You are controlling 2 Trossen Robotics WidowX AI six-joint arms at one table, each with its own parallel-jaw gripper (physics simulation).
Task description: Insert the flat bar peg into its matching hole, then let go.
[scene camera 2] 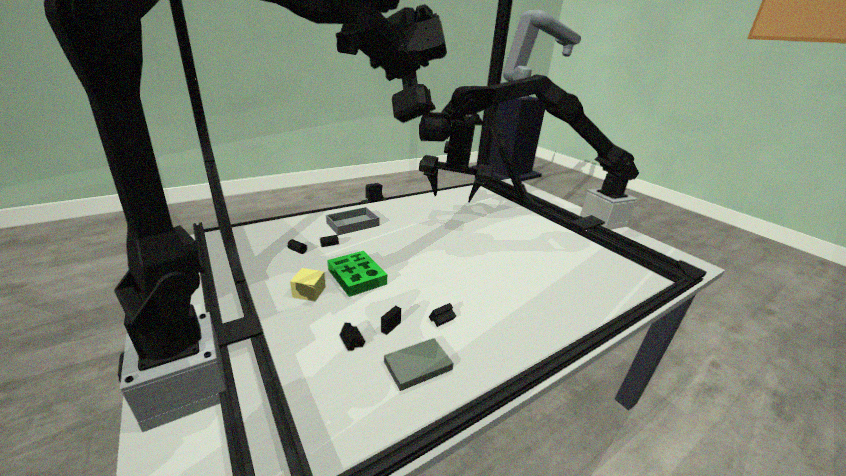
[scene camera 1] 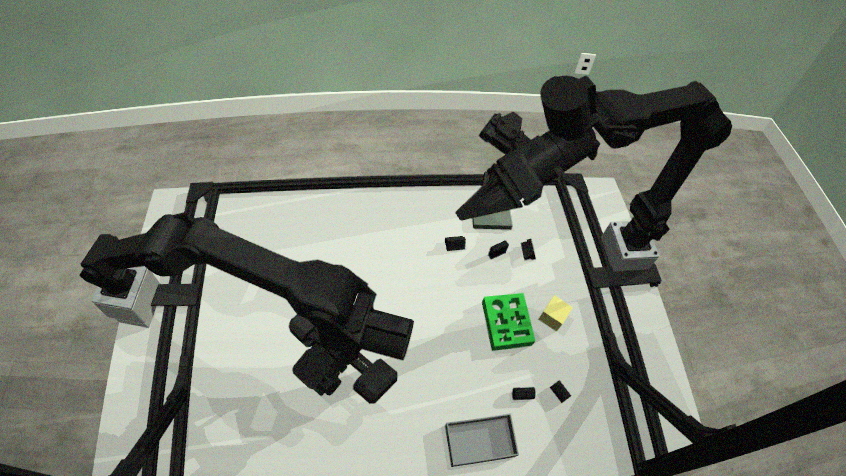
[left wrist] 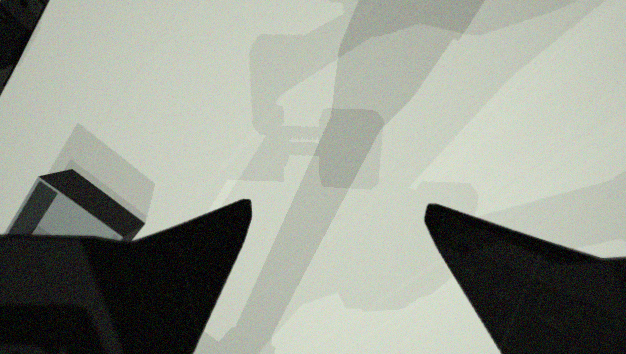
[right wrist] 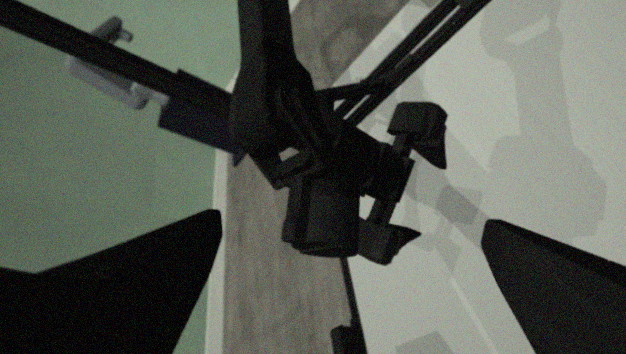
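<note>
A black block that looks like the flat bar peg (scene camera 1: 498,249) (scene camera 2: 391,319) stands on the table between two other black pegs. The green hole board (scene camera 1: 508,342) (scene camera 2: 357,273) lies flat; its bar slot (scene camera 1: 520,333) (scene camera 2: 341,261) looks empty. My left gripper (scene camera 2: 453,197) (left wrist: 337,209) is open and empty, above the table, well away from board and pegs. My right gripper (scene camera 1: 464,211) is open and empty, raised over the back of the table in scene camera 1, near the peg in that picture. Neither peg nor board shows in the wrist views.
A yellow block (scene camera 1: 556,312) (scene camera 2: 307,284) stands beside the board. A grey-green slab (scene camera 1: 492,220) (scene camera 2: 418,363) lies near the three pegs. Two more black pegs lie between the board and a grey tray (scene camera 1: 448,445) (scene camera 2: 356,229). Dark frame rails (scene camera 1: 349,182) edge the table.
</note>
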